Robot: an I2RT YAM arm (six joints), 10 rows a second.
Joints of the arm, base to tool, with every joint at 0 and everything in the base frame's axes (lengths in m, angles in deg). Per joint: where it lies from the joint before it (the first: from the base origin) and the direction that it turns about. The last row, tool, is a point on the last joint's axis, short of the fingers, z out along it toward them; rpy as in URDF.
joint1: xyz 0 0 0.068 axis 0 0 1
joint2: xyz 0.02 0.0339 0.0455 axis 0 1 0
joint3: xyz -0.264 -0.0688 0 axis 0 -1 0
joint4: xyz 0.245 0.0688 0.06 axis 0 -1 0
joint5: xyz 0.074 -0.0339 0.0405 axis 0 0 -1
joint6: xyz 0.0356 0 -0.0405 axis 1 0 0
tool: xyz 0 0 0 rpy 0 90 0
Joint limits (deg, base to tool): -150..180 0..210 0..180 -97..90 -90..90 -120..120
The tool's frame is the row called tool.
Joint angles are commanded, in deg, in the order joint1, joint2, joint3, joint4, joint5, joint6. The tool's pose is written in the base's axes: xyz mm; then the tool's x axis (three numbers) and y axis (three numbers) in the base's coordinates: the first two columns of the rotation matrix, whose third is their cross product. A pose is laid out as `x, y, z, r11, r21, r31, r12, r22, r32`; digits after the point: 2 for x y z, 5 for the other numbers.
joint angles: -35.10 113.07 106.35 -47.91 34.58 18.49
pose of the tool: 343.12, -265.85, 303.06, -0.39732, 0.59839, -0.69575, 0.91547, 0.31098, -0.25534
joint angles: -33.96 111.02 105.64 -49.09 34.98 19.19
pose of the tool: 340.44, -253.89, 312.74, -0.39621, 0.59156, -0.70219, 0.91512, 0.31664, -0.24961
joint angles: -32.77 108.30 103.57 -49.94 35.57 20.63
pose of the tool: 334.84, -240.17, 319.75, -0.38723, 0.59010, -0.70841, 0.91845, 0.31411, -0.24039
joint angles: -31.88 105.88 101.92 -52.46 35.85 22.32
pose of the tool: 326.68, -227.74, 324.67, -0.38740, 0.60346, -0.69697, 0.91915, 0.31135, -0.24131
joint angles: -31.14 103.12 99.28 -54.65 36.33 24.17
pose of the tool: 316.10, -215.63, 326.53, -0.38664, 0.61899, -0.68363, 0.92065, 0.30248, -0.24681
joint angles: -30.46 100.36 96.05 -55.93 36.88 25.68
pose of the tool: 305.65, -204.54, 325.65, -0.38740, 0.62996, -0.67311, 0.92113, 0.29459, -0.25443
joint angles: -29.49 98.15 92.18 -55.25 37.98 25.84
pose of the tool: 299.51, -194.55, 319.57, -0.40511, 0.62380, -0.66840, 0.91386, 0.29818, -0.27560
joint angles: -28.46 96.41 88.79 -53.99 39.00 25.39
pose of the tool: 295.80, -185.82, 313.39, -0.42712, 0.61055, -0.66693, 0.90385, 0.30866, -0.29629
